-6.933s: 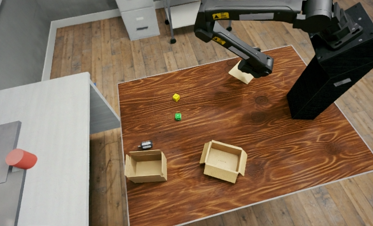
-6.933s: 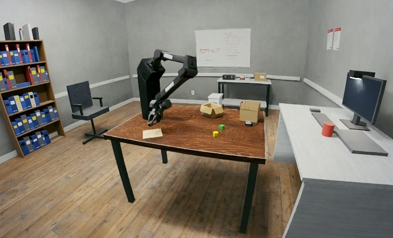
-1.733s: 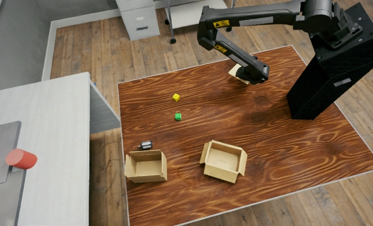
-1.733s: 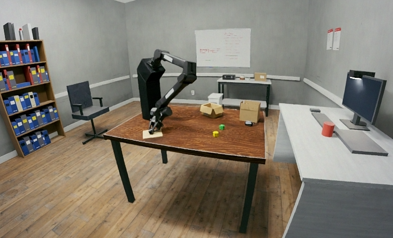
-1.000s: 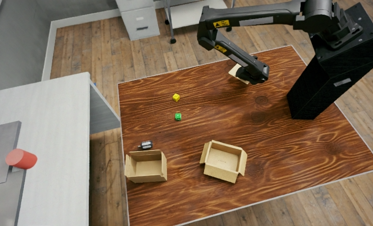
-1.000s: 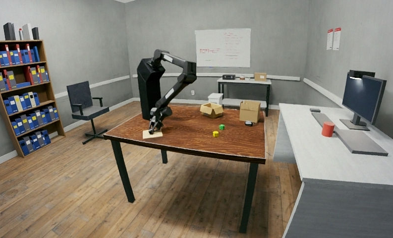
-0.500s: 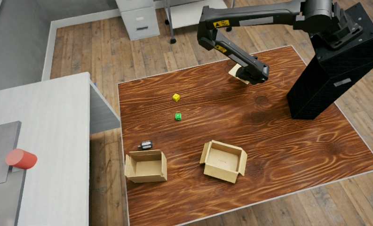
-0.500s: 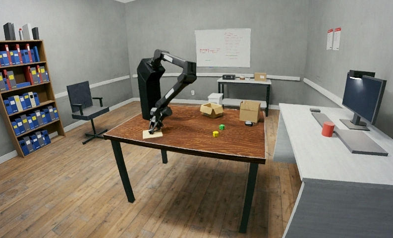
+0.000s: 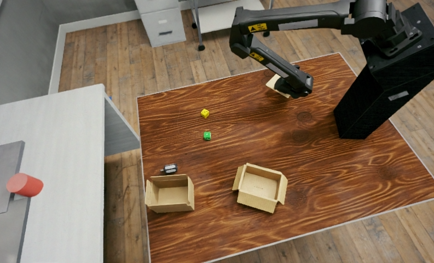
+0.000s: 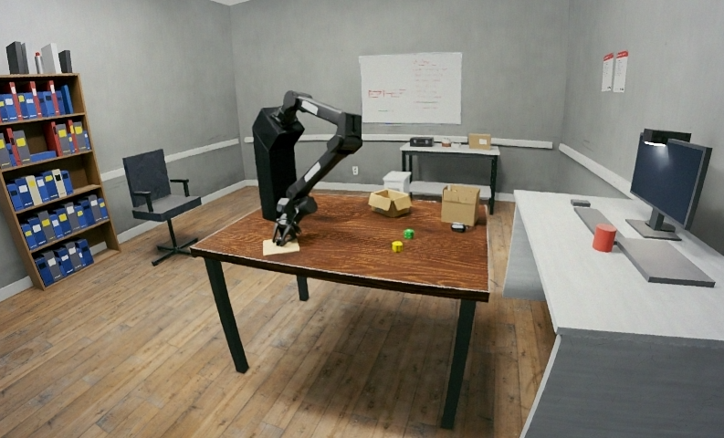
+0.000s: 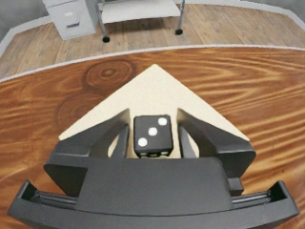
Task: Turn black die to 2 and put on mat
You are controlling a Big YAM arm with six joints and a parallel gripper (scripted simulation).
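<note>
Right now my hand is 1 cm to the right of the black die. Round my hand: yellow die 46 cm ahead, 7 cm to the left, 1 cm below; then mat 1 cm to the left, 2 cm below; then green die 49 cm ahead, 20 cm to the left, 1 cm below.
</note>
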